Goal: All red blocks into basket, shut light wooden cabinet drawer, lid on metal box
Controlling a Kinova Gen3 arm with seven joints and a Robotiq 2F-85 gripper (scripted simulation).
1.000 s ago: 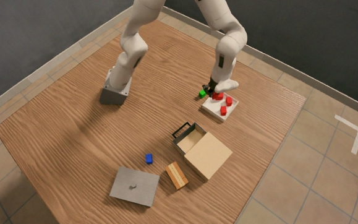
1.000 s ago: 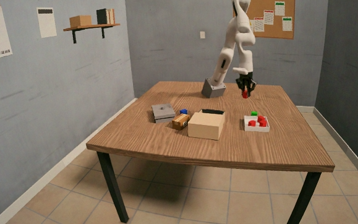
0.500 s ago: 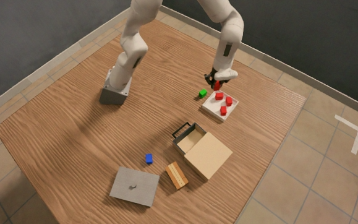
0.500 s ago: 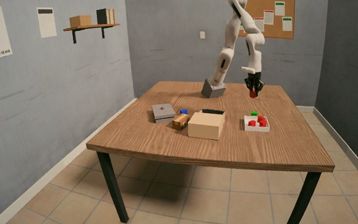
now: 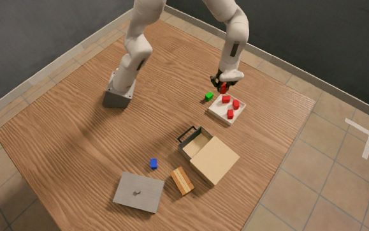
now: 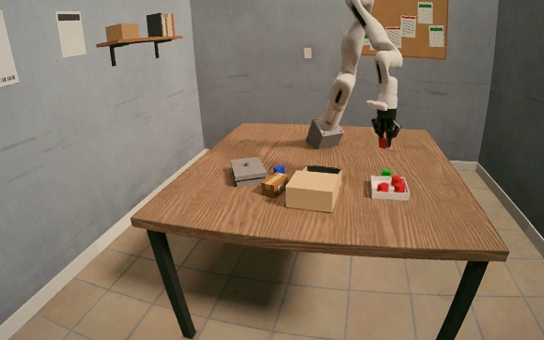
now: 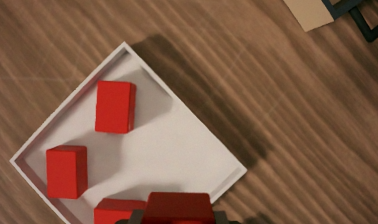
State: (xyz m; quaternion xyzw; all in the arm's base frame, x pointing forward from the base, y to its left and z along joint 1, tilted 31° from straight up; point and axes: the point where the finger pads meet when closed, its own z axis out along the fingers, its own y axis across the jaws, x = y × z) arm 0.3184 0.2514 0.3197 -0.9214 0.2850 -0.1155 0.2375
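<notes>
The white basket is 3 cm ahead of my hand, 4 cm to the left of it and 18 cm below it. Also, from my hand: green block 9 cm behind, 1 cm to the left, 17 cm below; then light wooden cabinet 16 cm ahead, 22 cm to the right, 15 cm below; then brown cardboard box 20 cm ahead, 38 cm to the right, 15 cm below.
</notes>
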